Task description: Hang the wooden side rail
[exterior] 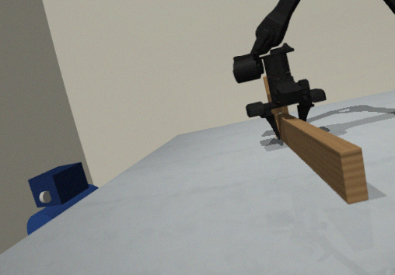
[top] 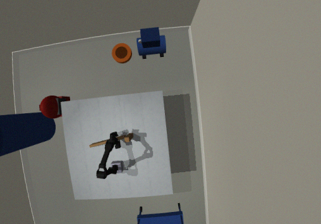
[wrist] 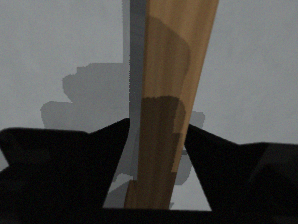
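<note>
Now: gripper tip 140 mm to the left of the headboard post, 60 mm below it and 20 mm short of it.
</note>
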